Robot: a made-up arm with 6 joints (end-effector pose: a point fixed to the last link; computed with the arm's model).
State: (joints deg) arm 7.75 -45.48 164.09 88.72 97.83 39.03
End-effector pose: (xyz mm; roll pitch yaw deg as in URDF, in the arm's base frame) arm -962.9 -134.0 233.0 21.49 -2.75 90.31
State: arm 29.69 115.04 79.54 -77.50 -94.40 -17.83
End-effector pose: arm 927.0 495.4 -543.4 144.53 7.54 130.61
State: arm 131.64 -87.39 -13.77 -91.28 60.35 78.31
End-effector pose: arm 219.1 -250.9 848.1 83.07 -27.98 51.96
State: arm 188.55 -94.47 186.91 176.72 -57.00 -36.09
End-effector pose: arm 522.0 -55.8 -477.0 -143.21 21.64 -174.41
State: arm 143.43 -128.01 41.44 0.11 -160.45 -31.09
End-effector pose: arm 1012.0 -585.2 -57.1 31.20 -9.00 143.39
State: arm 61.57 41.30 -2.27 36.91 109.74 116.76
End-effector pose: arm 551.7 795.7 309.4 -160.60 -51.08 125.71
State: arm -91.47 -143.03 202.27 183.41 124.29 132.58
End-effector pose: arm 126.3 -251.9 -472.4 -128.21 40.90 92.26
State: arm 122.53 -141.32 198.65 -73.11 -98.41 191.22
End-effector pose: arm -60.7 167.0 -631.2 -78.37 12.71 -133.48
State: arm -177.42 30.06 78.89 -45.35 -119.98 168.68
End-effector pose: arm -835.0 55.9 1217.9 -120.62 50.98 -99.27
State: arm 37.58 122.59 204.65 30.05 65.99 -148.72
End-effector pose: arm 523.1 257.3 536.8 -26.66 -30.81 -174.60
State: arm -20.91 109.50 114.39 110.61 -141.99 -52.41
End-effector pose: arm 1193.6 -405.9 185.2 -18.17 -8.56 -165.26
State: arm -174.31 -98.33 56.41 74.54 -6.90 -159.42
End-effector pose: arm 1284.7 163.6 293.7 -98.40 -26.91 13.15
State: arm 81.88 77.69 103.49 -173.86 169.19 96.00
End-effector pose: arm 43.6 1241.6 634.5 -89.12 36.54 -96.69
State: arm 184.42 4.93 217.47 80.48 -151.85 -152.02
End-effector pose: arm 428.9 55.2 399.9 -109.04 -32.69 150.86
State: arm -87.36 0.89 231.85 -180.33 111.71 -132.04
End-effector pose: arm 114.1 412.0 354.3 132.47 -60.75 92.01
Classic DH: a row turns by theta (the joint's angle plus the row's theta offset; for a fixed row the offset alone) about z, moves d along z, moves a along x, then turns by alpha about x. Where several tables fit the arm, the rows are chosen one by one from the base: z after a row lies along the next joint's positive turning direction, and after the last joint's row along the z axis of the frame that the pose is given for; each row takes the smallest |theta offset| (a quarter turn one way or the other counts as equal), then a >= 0, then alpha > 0; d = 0 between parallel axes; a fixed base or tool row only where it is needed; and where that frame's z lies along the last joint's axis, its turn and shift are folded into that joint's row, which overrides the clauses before.
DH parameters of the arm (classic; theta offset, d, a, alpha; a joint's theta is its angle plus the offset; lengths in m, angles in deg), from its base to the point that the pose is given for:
joint 1: 0 0.221 0 -90
joint 2: -90 0 0.648 180
joint 3: 0 0 0 -90
joint 4: 0 -0.662 0 90
joint 5: 0 0.133 0 -90
joint 6: 90 0 0 90
tool (fixed): -90 0 0 0

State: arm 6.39 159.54 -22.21 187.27 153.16 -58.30
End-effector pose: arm -446.6 82.7 -349.1 -113.69 -24.86 2.78
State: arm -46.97 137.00 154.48 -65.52 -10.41 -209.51
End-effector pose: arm 717.0 -848.8 -169.5 -87.53 -12.94 -37.26
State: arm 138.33 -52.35 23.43 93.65 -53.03 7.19
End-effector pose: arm 352.3 -324.9 1291.1 -24.96 -36.55 55.37
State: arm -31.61 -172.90 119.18 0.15 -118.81 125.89
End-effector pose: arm 74.3 -201.9 -1035.3 54.17 -6.73 148.52
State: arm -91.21 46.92 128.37 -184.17 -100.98 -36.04
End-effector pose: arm 120.7 -564.8 1319.7 35.42 2.45 92.89
